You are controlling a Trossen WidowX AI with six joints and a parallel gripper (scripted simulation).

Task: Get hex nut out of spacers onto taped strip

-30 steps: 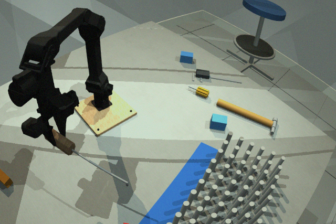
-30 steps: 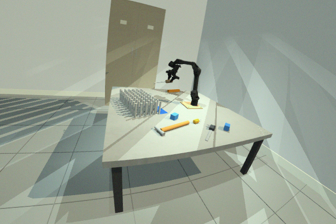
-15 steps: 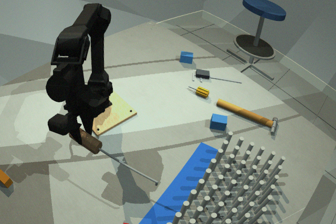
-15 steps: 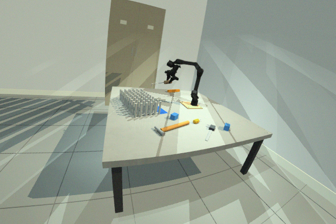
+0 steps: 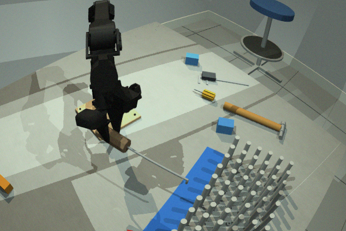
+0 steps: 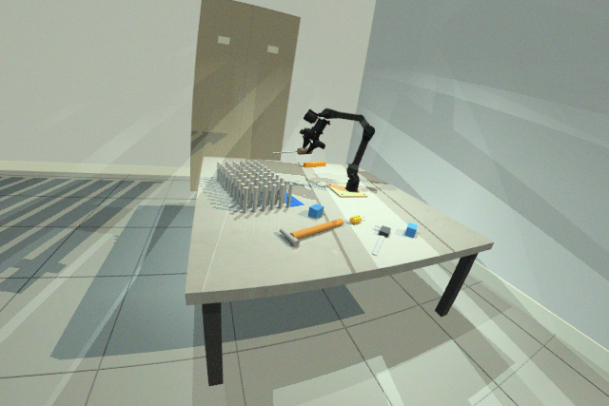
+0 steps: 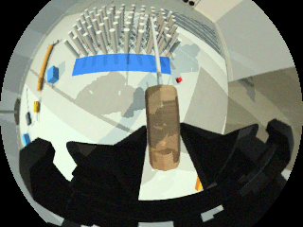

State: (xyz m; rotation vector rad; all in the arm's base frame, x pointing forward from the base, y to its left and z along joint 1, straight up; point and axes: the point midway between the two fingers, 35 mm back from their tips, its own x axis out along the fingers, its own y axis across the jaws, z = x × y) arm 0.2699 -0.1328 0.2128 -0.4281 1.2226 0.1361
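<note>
My gripper tip is 19 cm above the blue taped strip, 17 cm short of it and 14 cm to the right of it. Round my gripper tip: small red cube: 18 cm below, 18 cm ahead, 10 cm to the right; hex nut: 34 cm ahead, 19 cm below, 14 cm to the left; orange block: 40 cm to the right, 25 cm behind, 18 cm below.
</note>
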